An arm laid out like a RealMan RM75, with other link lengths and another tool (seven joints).
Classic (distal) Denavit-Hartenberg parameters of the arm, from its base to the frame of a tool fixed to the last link. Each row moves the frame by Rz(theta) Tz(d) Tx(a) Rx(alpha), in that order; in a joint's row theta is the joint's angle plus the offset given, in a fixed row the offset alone. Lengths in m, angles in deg.
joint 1: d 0.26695; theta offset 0; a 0; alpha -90
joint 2: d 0; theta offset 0; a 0; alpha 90
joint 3: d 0.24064; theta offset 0; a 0; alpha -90
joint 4: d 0; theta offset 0; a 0; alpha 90
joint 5: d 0.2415; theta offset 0; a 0; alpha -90
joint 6: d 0; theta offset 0; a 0; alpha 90
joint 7: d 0.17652; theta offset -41.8; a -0.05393; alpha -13
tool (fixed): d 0.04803; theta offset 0; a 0; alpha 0
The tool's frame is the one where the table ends.
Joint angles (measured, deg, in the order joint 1, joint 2, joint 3, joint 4, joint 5, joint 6, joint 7), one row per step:
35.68 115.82 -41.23 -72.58 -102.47 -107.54 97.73
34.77 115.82 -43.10 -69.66 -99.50 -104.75 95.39
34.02 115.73 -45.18 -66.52 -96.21 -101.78 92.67
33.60 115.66 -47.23 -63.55 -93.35 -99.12 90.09
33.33 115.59 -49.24 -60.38 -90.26 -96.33 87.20
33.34 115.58 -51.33 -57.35 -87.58 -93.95 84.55
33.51 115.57 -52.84 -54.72 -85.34 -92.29 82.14
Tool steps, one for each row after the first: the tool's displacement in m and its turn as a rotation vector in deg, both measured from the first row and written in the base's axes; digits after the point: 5 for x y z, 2 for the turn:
0.00075 0.00476 -0.00487 0.64 2.82 0.12
0.00119 0.01027 -0.00992 1.58 5.69 0.26
0.00141 0.01557 -0.01593 2.35 8.03 0.26
0.00179 0.02184 -0.02189 3.47 10.45 0.09
0.00178 0.02698 -0.02965 4.12 12.31 -0.13
0.00200 0.03075 -0.03576 4.71 13.83 -0.22

